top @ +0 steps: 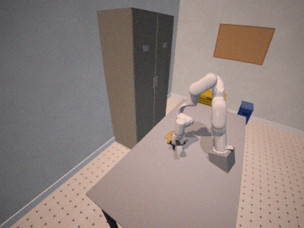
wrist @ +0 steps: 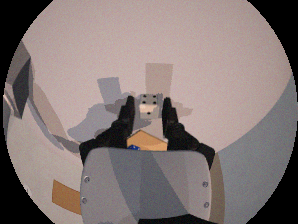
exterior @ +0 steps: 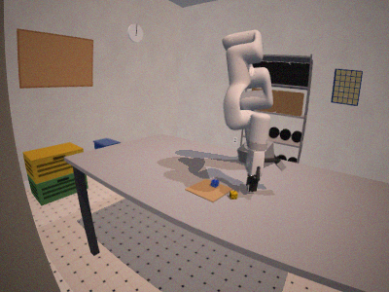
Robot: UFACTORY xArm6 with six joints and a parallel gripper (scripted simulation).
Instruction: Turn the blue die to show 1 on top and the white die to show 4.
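The white die lies 2 cm below my hand. Also, from my hand: blue die 6 cm ahead, 14 cm to the right, 2 cm below; yellow die 9 cm ahead, 4 cm to the right, 2 cm below; tan mat 10 cm ahead, 14 cm to the right, 3 cm below.
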